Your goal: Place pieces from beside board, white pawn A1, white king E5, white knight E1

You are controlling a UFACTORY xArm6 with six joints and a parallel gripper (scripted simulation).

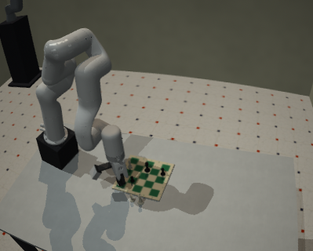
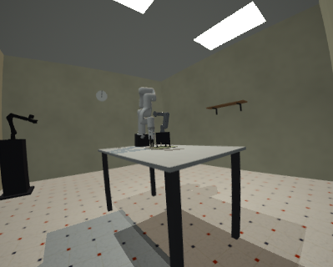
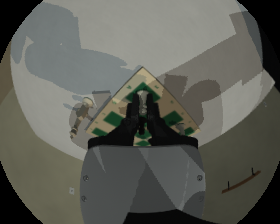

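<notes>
Right now my hand is 8 cm short of the chessboard, 7 cm to the right of it and 3 cm above it.
</notes>
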